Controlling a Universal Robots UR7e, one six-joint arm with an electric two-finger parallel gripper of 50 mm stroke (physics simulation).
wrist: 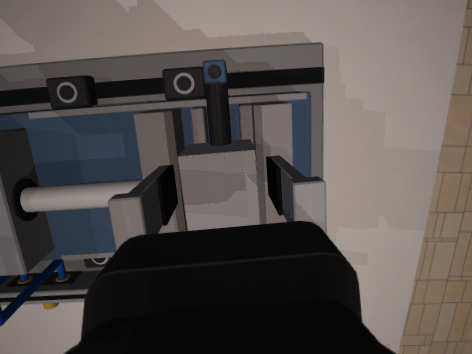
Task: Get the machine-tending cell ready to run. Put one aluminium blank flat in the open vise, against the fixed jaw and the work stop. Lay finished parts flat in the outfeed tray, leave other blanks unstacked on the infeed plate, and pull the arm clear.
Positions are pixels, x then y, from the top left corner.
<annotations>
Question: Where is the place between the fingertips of my gripper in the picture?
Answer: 221,180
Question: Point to a moving jaw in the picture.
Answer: At 160,137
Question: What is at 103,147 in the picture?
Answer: A blue vise bed.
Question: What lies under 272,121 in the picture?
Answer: A fixed jaw.
</annotations>
